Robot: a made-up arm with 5 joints.
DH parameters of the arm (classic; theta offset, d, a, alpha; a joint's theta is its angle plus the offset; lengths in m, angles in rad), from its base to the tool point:
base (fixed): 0 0 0.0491 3.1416
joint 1: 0 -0.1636 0.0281 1.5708
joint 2: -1.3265 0 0.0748 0
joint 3: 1.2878 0 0.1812 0
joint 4: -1.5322 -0.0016 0 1.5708
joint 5: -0.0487 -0.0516 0 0
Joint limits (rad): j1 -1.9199..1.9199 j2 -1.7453..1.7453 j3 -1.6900..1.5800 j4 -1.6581..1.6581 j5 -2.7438..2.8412
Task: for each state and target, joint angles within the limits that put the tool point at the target. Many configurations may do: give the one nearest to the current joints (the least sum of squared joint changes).
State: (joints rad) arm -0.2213 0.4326 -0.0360 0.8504 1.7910
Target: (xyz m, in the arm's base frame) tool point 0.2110 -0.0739 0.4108
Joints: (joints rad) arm 0.4192 -0.1916 -0.7656 0.5499 1.7910
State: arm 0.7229 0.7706 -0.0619 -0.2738 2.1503
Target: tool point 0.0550 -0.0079 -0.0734
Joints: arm 0.7665 1.6312 0.3985 -0.1477 2.1503
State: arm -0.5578 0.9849 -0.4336 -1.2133 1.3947
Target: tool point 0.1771 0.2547 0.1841
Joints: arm -1.1107 0.7826 -0.3820 -1.4988 1.3947
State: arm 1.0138 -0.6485 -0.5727 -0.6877 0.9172
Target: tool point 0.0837 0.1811 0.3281
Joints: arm 1.7683 -1.2455 -0.8975 -1.4880 0.9172
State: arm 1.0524 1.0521 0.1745 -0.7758 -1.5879
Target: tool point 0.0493 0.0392 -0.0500
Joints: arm 1.6167 1.7453 0.6094 -0.5344 -1.5879
